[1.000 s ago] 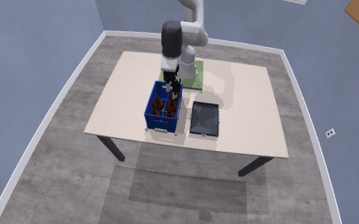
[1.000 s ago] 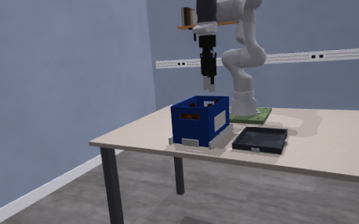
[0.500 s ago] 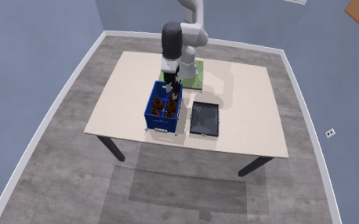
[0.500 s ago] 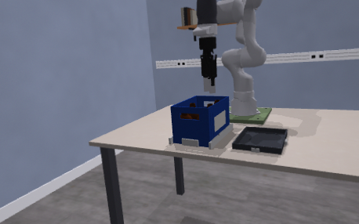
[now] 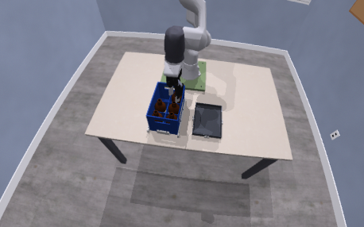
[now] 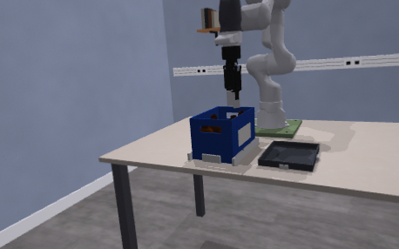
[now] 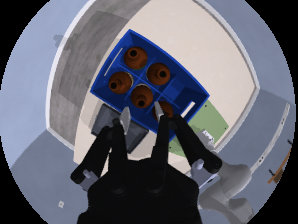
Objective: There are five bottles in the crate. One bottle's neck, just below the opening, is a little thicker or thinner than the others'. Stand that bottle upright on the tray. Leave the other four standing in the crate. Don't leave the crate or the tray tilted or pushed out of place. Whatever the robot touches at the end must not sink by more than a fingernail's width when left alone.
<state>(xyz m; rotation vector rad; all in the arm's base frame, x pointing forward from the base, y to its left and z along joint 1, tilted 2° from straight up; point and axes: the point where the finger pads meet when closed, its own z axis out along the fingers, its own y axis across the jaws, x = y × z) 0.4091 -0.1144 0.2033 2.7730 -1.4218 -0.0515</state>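
The blue crate lies 10 mm behind my hand, 50 mm to the right of it and 150 mm below it. Round my hand: dark tray 30 mm ahead, 230 mm to the left, 220 mm below; then bottle 90 mm behind, 20 mm to the left, 140 mm below.
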